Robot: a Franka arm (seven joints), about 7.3 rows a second.
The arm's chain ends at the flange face. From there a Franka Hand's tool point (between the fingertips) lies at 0.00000 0.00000 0.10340 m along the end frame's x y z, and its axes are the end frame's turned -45 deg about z.
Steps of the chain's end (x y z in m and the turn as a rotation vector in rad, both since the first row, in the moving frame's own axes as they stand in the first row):
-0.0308, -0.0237, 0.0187, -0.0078, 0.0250, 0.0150
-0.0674, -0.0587, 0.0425, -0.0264, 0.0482, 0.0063
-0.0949, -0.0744, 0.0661, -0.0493, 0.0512, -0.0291
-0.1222, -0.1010, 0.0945, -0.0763, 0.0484, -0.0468
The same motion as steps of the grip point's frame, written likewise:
-0.0038, -0.0361, 0.0187, -0.0232, 0.0122, 0.0150
-0.0046, -0.0837, 0.0423, -0.0528, 0.0154, 0.0063
-0.0143, -0.1124, 0.0658, -0.0711, 0.0013, -0.0291
-0.0168, -0.1487, 0.0941, -0.0882, -0.0197, -0.0468

